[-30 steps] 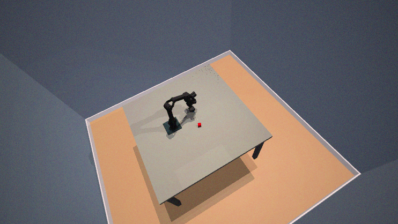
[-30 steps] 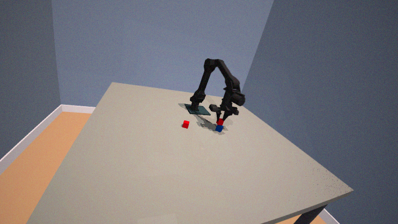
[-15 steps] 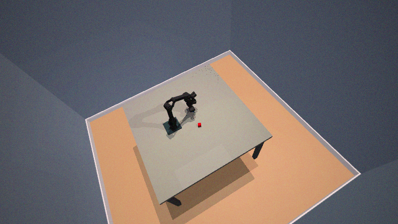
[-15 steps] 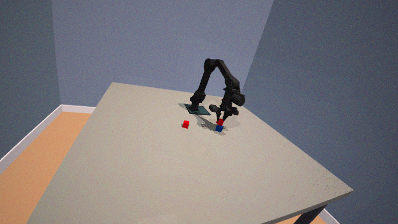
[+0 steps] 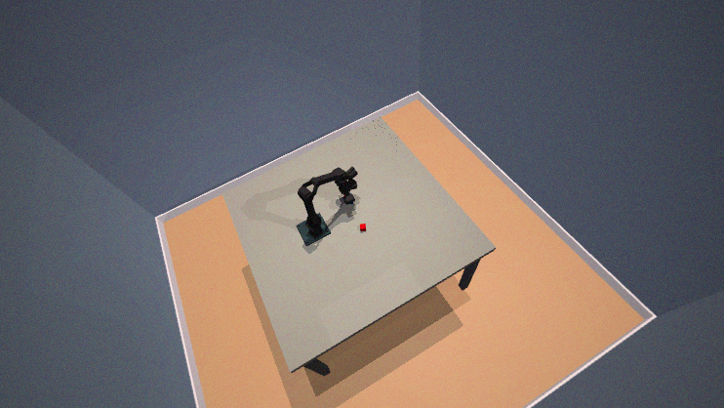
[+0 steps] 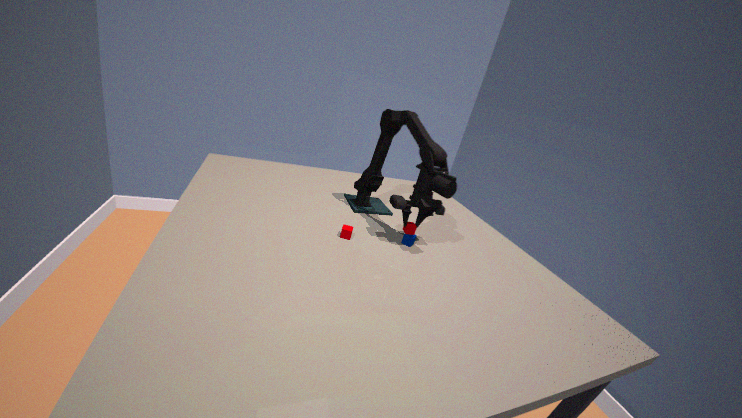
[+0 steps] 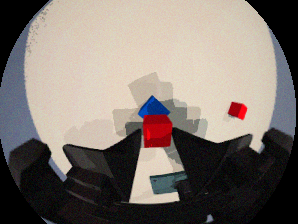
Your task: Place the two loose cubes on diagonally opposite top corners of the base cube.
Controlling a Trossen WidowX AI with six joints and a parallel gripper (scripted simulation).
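Right now my gripper tip is 4 cm above the blue cube and 2 cm short of it.
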